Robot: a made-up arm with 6 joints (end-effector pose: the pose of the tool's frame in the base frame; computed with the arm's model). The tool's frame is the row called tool.
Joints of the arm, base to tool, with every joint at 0 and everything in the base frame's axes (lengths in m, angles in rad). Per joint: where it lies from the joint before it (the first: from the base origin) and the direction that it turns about. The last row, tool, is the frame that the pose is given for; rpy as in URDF.
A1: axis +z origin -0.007 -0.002 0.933
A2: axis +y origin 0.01 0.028 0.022
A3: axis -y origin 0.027 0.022 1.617
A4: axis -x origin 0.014 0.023 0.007
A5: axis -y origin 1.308 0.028 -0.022
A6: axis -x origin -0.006 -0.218 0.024
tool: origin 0.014 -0.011 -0.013 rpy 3.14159 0 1.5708
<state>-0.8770 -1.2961 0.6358 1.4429 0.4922 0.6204</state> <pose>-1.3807 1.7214 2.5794 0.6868 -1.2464 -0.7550</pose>
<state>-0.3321 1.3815 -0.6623 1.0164 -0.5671 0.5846</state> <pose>1.0666 -0.4190 -0.0400 0.5951 -1.3529 1.9455</pose>
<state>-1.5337 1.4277 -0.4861 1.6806 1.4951 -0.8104</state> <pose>0.1234 -1.3541 -0.1458 -1.3731 -1.5857 -0.8520</pose>
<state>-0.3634 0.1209 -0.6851 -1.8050 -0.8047 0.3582</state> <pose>0.9978 -0.2376 1.4605 -0.9110 -0.8376 -0.7044</pose>
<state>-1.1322 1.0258 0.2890 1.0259 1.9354 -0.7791</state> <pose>1.0131 -2.2695 1.0064 1.5273 2.1107 0.6137</pose>
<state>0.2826 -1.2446 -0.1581 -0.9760 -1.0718 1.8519</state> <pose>-0.7044 -0.2356 2.6253 0.5218 1.6120 -0.1737</pose>
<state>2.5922 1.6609 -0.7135 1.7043 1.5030 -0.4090</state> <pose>-0.7439 0.3489 -0.2755 2.3463 -0.4444 1.5959</pose>
